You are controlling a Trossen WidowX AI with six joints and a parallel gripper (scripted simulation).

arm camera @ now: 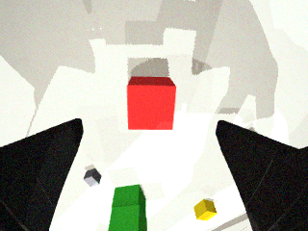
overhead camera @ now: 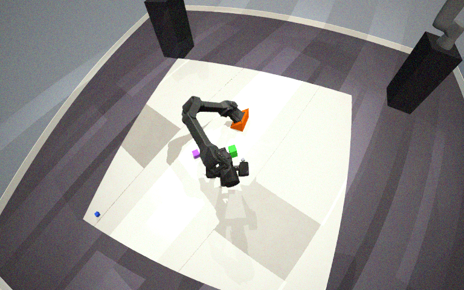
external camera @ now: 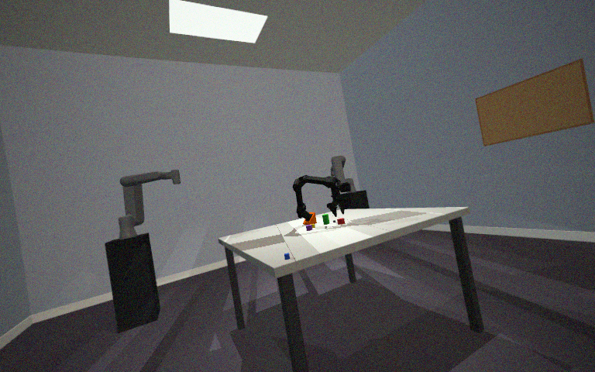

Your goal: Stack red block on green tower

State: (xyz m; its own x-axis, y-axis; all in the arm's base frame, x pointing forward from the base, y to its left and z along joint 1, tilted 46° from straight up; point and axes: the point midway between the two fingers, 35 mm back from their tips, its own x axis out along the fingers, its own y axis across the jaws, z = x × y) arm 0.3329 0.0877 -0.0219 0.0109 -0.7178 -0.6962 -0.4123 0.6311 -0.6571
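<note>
My gripper tip is now 4 cm above the red block. Also, from my gripper tip: blue block: 48 cm ahead, 59 cm to the right, 5 cm below; then purple block: 6 cm behind, 22 cm to the right, 4 cm below.
</note>
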